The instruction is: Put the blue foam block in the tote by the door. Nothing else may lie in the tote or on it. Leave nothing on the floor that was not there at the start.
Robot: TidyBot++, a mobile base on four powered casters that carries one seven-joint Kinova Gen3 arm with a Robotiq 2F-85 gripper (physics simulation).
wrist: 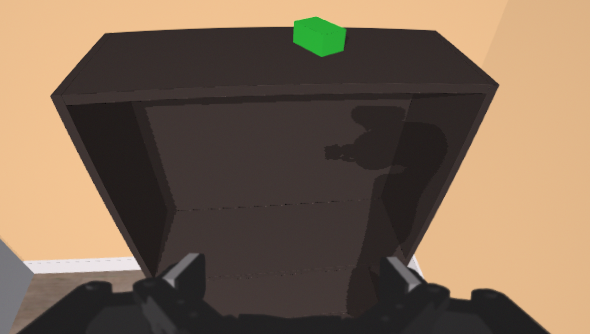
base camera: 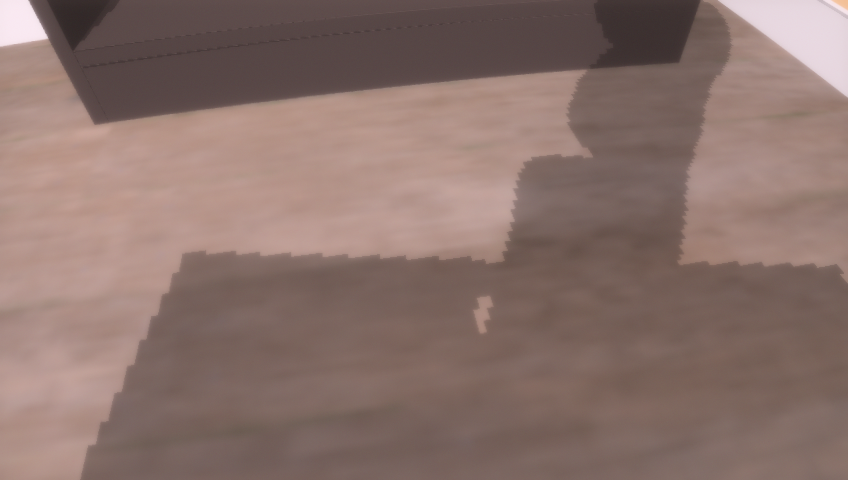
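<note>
My gripper is open and empty, at the bottom of the wrist view, in front of a dark bookshelf. The blue foam block and the tote do not show in either view. A green block lies on the top board of the bookshelf, a little right of the middle, above and beyond my fingertips.
The dark bookshelf stands against an orange wall, close ahead of the base, with another wall to its right. A grey surface shows at the lower left of the wrist view. Shadows of the robot fall on the wooden floor and the bookshelf.
</note>
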